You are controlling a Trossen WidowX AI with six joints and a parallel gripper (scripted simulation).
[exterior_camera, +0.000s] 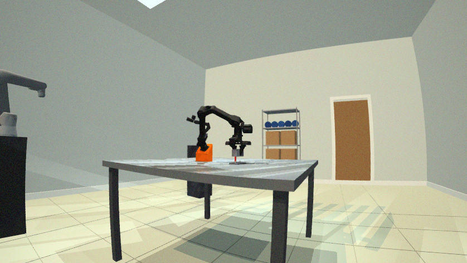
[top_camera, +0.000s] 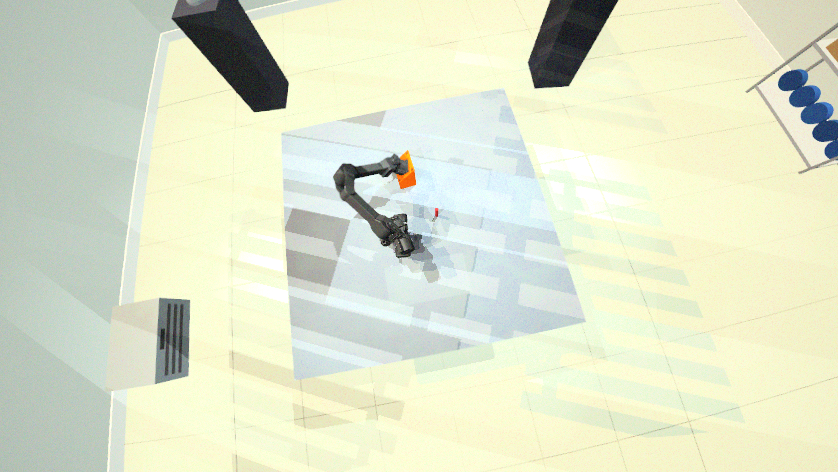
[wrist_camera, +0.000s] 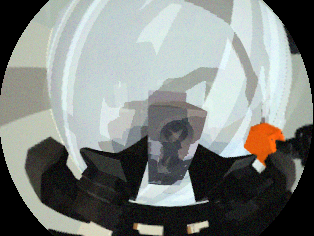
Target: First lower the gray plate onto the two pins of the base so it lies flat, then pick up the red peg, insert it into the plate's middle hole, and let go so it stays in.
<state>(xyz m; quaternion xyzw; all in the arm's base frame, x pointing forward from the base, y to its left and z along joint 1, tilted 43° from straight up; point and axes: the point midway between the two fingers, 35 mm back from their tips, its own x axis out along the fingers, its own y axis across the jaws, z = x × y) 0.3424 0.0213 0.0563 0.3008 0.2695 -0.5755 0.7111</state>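
Right now my gripper tip is 130 mm past the red peg, 160 mm to the right of it and 20 mm above it. Also, from my gripper tip: gray plate: 30 mm above.
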